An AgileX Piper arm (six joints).
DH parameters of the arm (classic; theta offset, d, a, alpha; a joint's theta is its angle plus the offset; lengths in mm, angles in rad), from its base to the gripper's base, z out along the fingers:
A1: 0 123 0 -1.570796
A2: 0.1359 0 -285.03 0
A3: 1.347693 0 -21.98 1.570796
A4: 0 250.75 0 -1.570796
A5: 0 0 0 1.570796
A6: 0 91 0 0
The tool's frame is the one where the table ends.
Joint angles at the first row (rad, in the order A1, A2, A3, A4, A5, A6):
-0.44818, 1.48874, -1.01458, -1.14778, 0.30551, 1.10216
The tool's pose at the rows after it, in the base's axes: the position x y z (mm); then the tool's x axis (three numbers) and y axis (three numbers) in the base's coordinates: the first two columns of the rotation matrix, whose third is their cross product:
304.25 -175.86 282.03 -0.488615 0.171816 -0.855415 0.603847 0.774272 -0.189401
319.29 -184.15 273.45 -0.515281 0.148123 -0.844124 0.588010 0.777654 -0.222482
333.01 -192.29 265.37 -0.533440 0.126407 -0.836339 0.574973 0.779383 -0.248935
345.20 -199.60 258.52 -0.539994 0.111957 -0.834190 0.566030 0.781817 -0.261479
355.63 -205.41 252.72 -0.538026 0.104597 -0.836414 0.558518 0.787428 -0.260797
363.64 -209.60 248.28 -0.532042 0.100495 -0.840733 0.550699 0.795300 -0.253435
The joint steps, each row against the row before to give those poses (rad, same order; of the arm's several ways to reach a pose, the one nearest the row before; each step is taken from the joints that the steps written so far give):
-0.00558, 0.07291, -0.04964, -0.03840, -0.00838, 0.00606
-0.00154, 0.06859, -0.04790, -0.04475, -0.00160, 0.01110
-0.00303, 0.06307, -0.04622, -0.05136, -0.00366, 0.02301
-0.00400, 0.05489, -0.04340, -0.04686, -0.00885, 0.03057
-0.00411, 0.04539, -0.03748, -0.03790, -0.01573, 0.03249
-0.00411, 0.03383, -0.02856, -0.03194, -0.01991, 0.03142

